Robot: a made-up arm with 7 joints. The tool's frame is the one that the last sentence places.
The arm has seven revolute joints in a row. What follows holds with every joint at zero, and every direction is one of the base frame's.
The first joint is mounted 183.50 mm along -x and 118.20 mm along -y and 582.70 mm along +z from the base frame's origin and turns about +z.
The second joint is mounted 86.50 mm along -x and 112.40 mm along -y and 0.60 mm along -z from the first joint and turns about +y.
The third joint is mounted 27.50 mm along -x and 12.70 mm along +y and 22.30 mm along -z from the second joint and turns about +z.
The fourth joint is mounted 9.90 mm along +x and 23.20 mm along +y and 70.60 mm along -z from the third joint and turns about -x.
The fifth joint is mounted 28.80 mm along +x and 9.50 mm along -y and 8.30 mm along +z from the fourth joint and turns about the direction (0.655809, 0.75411, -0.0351).
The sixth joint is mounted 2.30 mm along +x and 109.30 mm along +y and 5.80 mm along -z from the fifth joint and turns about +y.
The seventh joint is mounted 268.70 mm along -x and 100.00 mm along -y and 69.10 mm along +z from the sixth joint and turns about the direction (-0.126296, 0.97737, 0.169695).
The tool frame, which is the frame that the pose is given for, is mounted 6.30 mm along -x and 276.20 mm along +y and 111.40 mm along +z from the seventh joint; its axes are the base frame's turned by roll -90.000, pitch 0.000 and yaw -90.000 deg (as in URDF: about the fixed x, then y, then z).
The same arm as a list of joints. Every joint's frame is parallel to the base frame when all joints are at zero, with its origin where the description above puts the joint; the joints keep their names.
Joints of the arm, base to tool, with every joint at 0 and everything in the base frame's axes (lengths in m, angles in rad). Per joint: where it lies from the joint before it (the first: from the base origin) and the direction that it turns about. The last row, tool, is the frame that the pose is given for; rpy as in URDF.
joint 1: axis +z xyz -0.1835 -0.1182 0.5827
joint 2: axis +y xyz -0.0865 -0.1124 -0.0006
joint 3: axis +z xyz -0.0275 0.0127 -0.0223
joint 4: axis -x xyz 0.0099 0.0232 -0.0706
joint 5: axis 0.655809 0.75411 -0.0351 xyz 0.0288 -0.0095 0.0083
joint 6: axis +y xyz 0.0023 0.1093 -0.0058
joint 7: axis -0.126296 0.97737 0.169695 xyz -0.2687 -0.1 0.0691
tool: xyz -0.0063 0.2762 0.1114 rpy -1.5708 0 -1.5708

